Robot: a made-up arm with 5 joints.
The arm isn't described. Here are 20 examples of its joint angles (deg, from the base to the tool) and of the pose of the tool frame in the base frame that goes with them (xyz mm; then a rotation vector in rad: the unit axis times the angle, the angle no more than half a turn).
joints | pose
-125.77 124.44 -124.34 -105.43 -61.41 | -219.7 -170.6 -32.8 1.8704 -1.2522 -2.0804
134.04 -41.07 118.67 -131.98 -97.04 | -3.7 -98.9 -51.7 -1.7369 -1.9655 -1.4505
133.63 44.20 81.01 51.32 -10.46 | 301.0 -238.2 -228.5 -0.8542 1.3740 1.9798
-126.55 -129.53 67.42 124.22 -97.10 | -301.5 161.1 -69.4 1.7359 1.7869 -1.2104
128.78 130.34 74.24 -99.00 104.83 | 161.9 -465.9 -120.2 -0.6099 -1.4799 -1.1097
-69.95 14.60 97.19 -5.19 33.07 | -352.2 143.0 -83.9 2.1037 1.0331 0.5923
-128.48 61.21 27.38 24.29 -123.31 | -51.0 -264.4 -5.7 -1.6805 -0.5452 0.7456
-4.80 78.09 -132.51 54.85 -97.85 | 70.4 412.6 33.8 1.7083 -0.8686 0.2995
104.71 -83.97 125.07 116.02 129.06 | 237.8 -34.9 -158.5 -1.0075 0.2580 1.9052
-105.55 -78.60 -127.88 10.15 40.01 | -164.7 185.4 136.5 -0.3511 2.1372 -2.2295
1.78 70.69 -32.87 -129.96 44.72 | -201.8 319.2 -177.6 0.8083 0.9419 0.6997
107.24 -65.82 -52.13 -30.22 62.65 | -34.2 -194.1 -166.5 0.3265 0.3542 -0.4244
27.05 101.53 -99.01 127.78 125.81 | 87.9 247.5 177.4 -1.7062 -1.0960 -0.5752
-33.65 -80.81 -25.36 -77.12 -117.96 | 10.4 172.7 59.9 0.0628 2.3895 -1.2112
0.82 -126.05 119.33 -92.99 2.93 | 11.4 127.0 24.2 -2.3221 -0.7089 -1.3261
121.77 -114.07 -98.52 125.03 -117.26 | -16.8 -105.2 30.8 1.1977 -0.4852 2.4143
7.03 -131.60 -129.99 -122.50 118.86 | 285.9 6.2 107.7 -1.4969 0.6672 0.4371
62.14 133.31 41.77 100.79 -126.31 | 425.4 221.5 -39.6 -2.3568 -0.9286 1.3175
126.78 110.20 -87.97 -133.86 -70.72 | 230.5 -199.1 -85.3 0.6627 0.5925 -1.0813
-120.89 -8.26 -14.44 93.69 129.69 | -88.9 92.1 -57.7 2.2551 0.5767 0.6040
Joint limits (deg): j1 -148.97..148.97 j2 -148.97..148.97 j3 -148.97..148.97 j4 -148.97..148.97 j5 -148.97..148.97
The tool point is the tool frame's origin. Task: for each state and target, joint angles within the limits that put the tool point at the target. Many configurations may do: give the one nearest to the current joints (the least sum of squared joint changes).
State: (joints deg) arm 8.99 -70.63 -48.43 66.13 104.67
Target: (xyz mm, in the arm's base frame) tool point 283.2 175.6 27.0
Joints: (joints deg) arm 7.35 -76.05 -67.58 88.58 112.09
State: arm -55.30 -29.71 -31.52 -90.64 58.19
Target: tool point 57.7 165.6 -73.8
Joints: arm -85.50 -46.75 -71.95 -84.00 33.25
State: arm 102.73 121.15 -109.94 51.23 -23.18
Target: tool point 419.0 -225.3 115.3
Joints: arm 99.69 121.10 -121.20 75.66 -48.29
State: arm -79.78 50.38 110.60 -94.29 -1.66
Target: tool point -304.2 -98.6 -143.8
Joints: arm -120.61 38.71 68.35 -77.49 5.08
